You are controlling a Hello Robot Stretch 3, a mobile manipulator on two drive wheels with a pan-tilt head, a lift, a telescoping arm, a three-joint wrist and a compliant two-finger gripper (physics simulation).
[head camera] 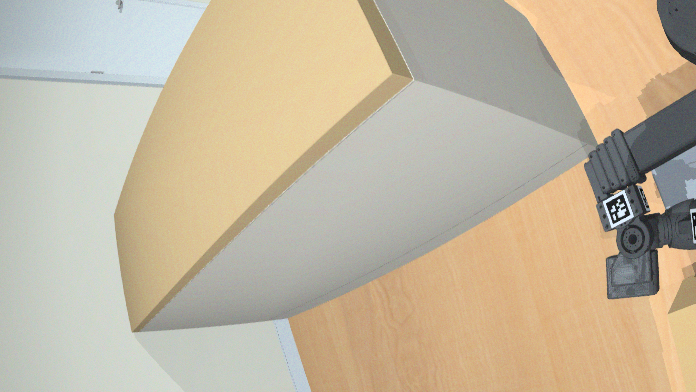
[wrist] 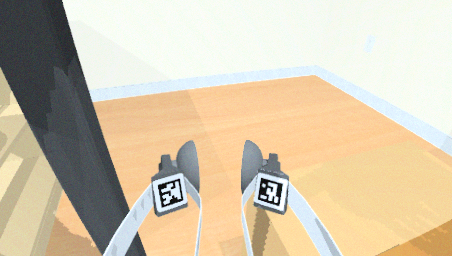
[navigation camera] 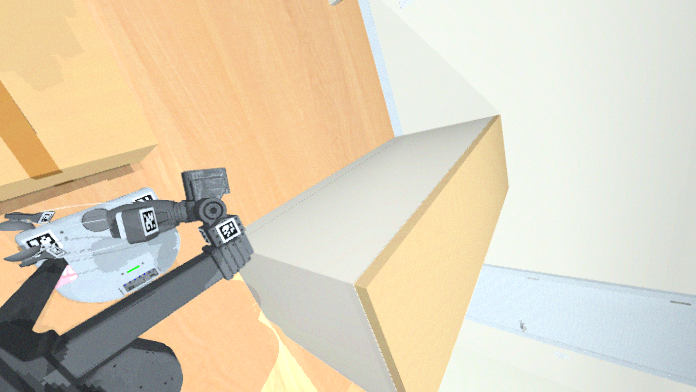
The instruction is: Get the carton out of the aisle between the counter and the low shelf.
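Seen in the pictures: gripper, fingertip midpoint: [navigation camera: 1, 243]; robot's base, link origin: [navigation camera: 99, 218].
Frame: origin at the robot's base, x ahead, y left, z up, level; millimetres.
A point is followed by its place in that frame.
Observation:
The carton [head camera: 685, 345] @(y -185, x 224, z 407 mm) [navigation camera: 100, 115] @(y -121, x 248, z 406 mm) [wrist: 380, 185], tan with brown tape, stands on the floor at the upper left of the navigation view, a narrow strip of floor away from my base. It is cut off by that view's edge and by the head view's right edge. My gripper [navigation camera: 17, 239] [wrist: 219, 158] @(y 96, x 44, z 619 mm) is open and empty, above the front of my base, with the carton to its right in the wrist view. A large grey-sided block with a tan top, apparently the counter [head camera: 240, 135] @(y -673, x -431, z 911 mm) [navigation camera: 435, 245] @(y -674, x -436, z 911 mm), stands on the other side of my arm. I cannot identify the low shelf for certain.
My base [navigation camera: 110, 270] @(y 48, x -158, z 160 mm) is on the wood floor [head camera: 450, 310] @(y -1073, x -54, z 1 mm) [navigation camera: 240, 75] @(y -778, x 426, z 1 mm) [wrist: 150, 120], near the counter's corner. Pale walls [head camera: 55, 200] @(y -2153, x -956, z 1253 mm) [navigation camera: 590, 150] @(y -2146, x -628, z 1391 mm) stand behind the counter. Tan boards [wrist: 15, 200] show beyond my dark mast [wrist: 65, 120] at the wrist view's left.

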